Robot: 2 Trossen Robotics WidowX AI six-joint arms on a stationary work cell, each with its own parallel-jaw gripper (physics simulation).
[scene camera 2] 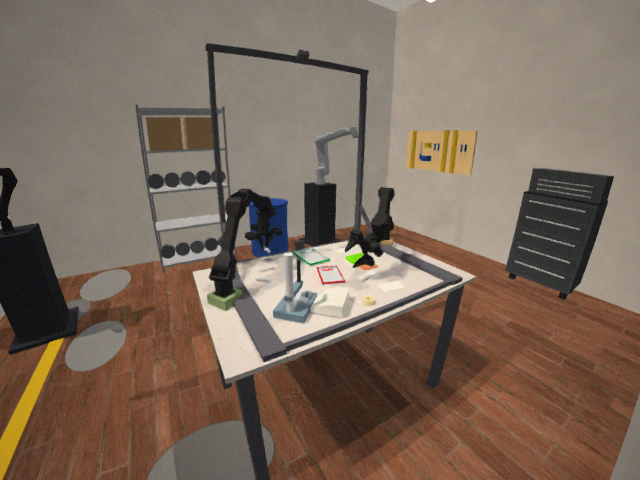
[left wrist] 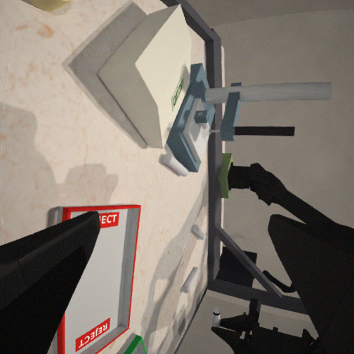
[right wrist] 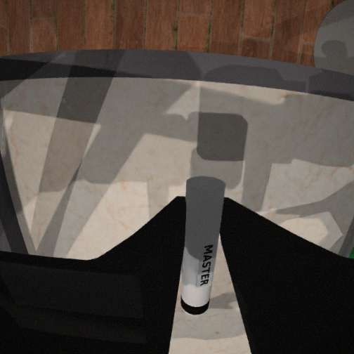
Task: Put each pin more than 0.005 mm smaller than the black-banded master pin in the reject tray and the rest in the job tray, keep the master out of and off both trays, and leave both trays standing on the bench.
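Places are measured from the left arm's base along level axes (x ahead, y left, z up), in millimetres.
Pixels of known places: left gripper, fingertip midpoint: (scene camera 2: 348, 259); right gripper, fingertip midpoint: (scene camera 2: 264, 249); right arm's base, origin of the base link: (scene camera 2: 224, 292).
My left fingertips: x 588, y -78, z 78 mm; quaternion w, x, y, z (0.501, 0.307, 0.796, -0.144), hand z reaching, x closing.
Ahead of a thing's pixels: the offset from my left fingertips to its top centre. "pt": to the spot under its first point.
My right gripper (scene camera 2: 266, 244) (right wrist: 201, 205) is shut on the white master pin (left wrist: 216, 317) (right wrist: 196, 280), with its black band and MASTER label visible, and holds it above the bench. My left gripper (scene camera 2: 358, 254) (left wrist: 185, 221) is open and empty. The red-rimmed reject tray {dx -50, dy -102, dz -109 mm} (scene camera 2: 330, 275) (left wrist: 102, 275) stands mid-bench with no pin visible in it. The green-rimmed job tray {dx -221, dy -278, dz -106 mm} (scene camera 2: 311, 256) (left wrist: 135, 345) stands behind it. One pale pin (left wrist: 174, 164) lies beside the gauge stand. Two others (left wrist: 198, 232) (left wrist: 190, 279) lie apart on the bench, also visible in the scene view (scene camera 2: 262, 280) (scene camera 2: 266, 269).
The blue gauge stand (scene camera 2: 294, 308) (left wrist: 181, 142) with its tall post is beside the beige readout box {pt dx +233, dy +24, dz -74 mm} (scene camera 2: 337, 302) (left wrist: 160, 65). A yellow ring {dx +117, dy +121, dz -102 mm} (scene camera 2: 368, 302), a white card {dx -57, dy +190, dz -122 mm} (scene camera 2: 391, 285), and green {dx -292, dy -18, dz -105 mm} (scene camera 2: 354, 257) and orange {dx -220, dy +48, dz -111 mm} (scene camera 2: 369, 267) patches are farther right. Dark rails (scene camera 2: 258, 325) edge the bench.
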